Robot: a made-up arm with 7 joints. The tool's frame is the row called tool.
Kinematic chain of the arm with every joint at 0, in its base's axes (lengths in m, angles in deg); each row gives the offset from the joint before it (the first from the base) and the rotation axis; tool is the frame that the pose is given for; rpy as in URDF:
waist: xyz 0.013 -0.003 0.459 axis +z
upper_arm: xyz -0.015 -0.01 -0.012 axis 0 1 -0.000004
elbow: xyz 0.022 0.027 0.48 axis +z
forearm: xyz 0.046 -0.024 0.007 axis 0 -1 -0.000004
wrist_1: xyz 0.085 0.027 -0.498 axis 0 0.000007 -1
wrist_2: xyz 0.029 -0.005 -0.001 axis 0 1 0.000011
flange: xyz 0.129 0.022 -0.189 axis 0 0.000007 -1
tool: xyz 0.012 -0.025 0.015 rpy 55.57 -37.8 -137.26
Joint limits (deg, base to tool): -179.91..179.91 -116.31..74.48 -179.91..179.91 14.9..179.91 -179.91..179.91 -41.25..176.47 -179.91..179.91
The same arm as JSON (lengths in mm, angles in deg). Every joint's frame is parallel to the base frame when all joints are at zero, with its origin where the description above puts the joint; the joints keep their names.
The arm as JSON. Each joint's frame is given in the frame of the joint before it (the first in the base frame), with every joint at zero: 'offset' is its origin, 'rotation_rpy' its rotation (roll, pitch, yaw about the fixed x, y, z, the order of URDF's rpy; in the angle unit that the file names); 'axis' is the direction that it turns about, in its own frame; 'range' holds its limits. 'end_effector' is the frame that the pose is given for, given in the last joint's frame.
{"length_unit": "mm", "angle_unit": "deg", "chain": [
  {"id": "waist", "offset": [13.0, -3.0, 459.0], "rotation_rpy": [0.0, 0.0, 0.0], "axis": "+z", "range": [-179.91, 179.91]},
  {"id": "upper_arm", "offset": [-15.0, -10.0, -12.0], "rotation_rpy": [0.0, 0.0, 0.0], "axis": "+y", "range": [-116.31, 74.48]},
  {"id": "elbow", "offset": [22.0, 27.0, 480.0], "rotation_rpy": [0.0, 0.0, 0.0], "axis": "+z", "range": [-179.91, 179.91]},
  {"id": "forearm", "offset": [46.0, -24.0, 7.0], "rotation_rpy": [0.0, 0.0, 0.0], "axis": "-y", "range": [14.9, 179.91]},
  {"id": "wrist_1", "offset": [85.0, 27.0, -498.0], "rotation_rpy": [0.0, 0.0, 0.0], "axis": "-z", "range": [-179.91, 179.91]},
  {"id": "wrist_2", "offset": [29.0, -5.0, -1.0], "rotation_rpy": [0.0, 0.0, 0.0], "axis": "+y", "range": [-41.25, 176.47]},
  {"id": "flange", "offset": [129.0, 22.0, -189.0], "rotation_rpy": [0.0, 0.0, 0.0], "axis": "-z", "range": [-179.91, 179.91]}
], "end_effector": {"offset": [12.0, -25.0, 15.0], "rotation_rpy": [55.57, -37.8, -137.26]}}

